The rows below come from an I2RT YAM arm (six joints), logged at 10 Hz.
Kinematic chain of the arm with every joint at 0, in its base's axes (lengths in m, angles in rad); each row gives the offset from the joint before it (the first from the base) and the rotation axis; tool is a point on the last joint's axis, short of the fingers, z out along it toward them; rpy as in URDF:
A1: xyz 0 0 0.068 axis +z
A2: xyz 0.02 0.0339 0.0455 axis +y
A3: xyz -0.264 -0.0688 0 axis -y
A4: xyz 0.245 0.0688 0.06 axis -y
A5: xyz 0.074 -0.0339 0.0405 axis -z
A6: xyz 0.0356 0 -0.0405 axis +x
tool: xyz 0 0 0 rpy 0 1.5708 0
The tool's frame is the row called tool.
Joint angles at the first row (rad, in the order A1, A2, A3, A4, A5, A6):
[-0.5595, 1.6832, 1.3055, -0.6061, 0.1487, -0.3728]
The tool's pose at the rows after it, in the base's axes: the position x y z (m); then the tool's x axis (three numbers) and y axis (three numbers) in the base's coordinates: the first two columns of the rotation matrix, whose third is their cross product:
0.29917 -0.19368 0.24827 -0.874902 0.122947 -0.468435 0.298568 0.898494 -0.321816
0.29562 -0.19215 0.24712 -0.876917 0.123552 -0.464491 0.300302 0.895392 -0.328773
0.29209 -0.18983 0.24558 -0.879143 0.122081 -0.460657 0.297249 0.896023 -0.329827
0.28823 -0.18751 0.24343 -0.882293 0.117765 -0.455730 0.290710 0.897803 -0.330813
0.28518 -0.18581 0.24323 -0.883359 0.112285 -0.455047 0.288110 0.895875 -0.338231
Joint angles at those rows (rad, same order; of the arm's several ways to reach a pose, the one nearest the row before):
[-0.5591, 1.6710, 1.2837, -0.5970, 0.1556, -0.3728]
[-0.5599, 1.6578, 1.2647, -0.5922, 0.1639, -0.3746]
[-0.5595, 1.6439, 1.2442, -0.5891, 0.1648, -0.3770]
[-0.5599, 1.6296, 1.2212, -0.5845, 0.1637, -0.3831]
[-0.5599, 1.6156, 1.2047, -0.5783, 0.1687, -0.3892]

